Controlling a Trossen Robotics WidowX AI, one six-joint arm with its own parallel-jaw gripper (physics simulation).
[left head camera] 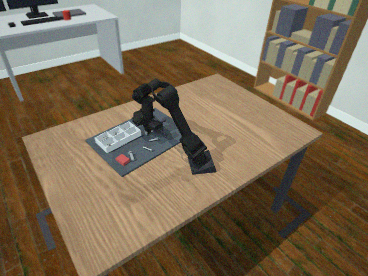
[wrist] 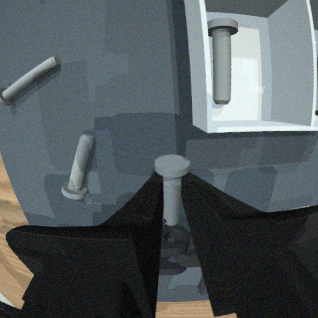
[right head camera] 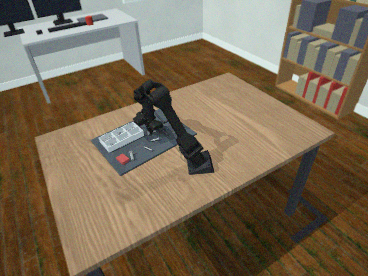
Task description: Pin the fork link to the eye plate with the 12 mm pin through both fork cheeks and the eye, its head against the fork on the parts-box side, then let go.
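Seen in the pictures: gripper, fingertip midpoint: [left head camera: 147, 133] [wrist: 170, 176] [right head camera: 150, 133]; arm's base at its link origin: [left head camera: 200, 161] [right head camera: 198, 161].
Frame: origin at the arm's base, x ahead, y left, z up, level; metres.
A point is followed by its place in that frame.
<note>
My gripper [wrist: 170, 176] @(x 0.318, y 0.137, z -0.013 m) [left head camera: 148, 131] @(x 0.318, y 0.137, z -0.013 m) [right head camera: 150, 132] @(x 0.318, y 0.137, z -0.013 m) is shut on a grey headed pin [wrist: 172, 166] @(x 0.316, y 0.150, z 0.002 m), its round head above the fingertips and its shank between the fingers in the wrist view. Dark ring-like parts [wrist: 175, 239] show between the fingers beyond the shank's end, probably the fork link and eye plate; they are too dim to tell apart, and whether the pin is in a hole cannot be told. The white parts box [left head camera: 120, 144] @(x 0.289, y 0.298, z -0.007 m) [right head camera: 125, 143] @(x 0.294, y 0.282, z -0.011 m) [wrist: 198, 75] @(x 0.318, y 0.196, z 0.004 m) stands beside the gripper, at the upper right of the wrist view.
Two loose headed pins [wrist: 81, 162] @(x 0.259, y 0.136, z -0.008 m) [wrist: 31, 78] @(x 0.213, y 0.186, z -0.011 m) lie on the dark mat [wrist: 125, 45] @(x 0.274, y 0.212, z -0.019 m) [left head camera: 145, 157] @(x 0.157, y 0.217, z -0.019 m), left of the gripper in the wrist view. Another pin [wrist: 222, 65] @(x 0.330, y 0.207, z -0.005 m) lies in a box compartment. A red block [left head camera: 122, 159] @(x 0.175, y 0.325, z -0.002 m) [right head camera: 123, 159] @(x 0.168, y 0.321, z -0.002 m) lies near the mat's corner beside a grey part [left head camera: 132, 156] @(x 0.174, y 0.276, z -0.002 m).
</note>
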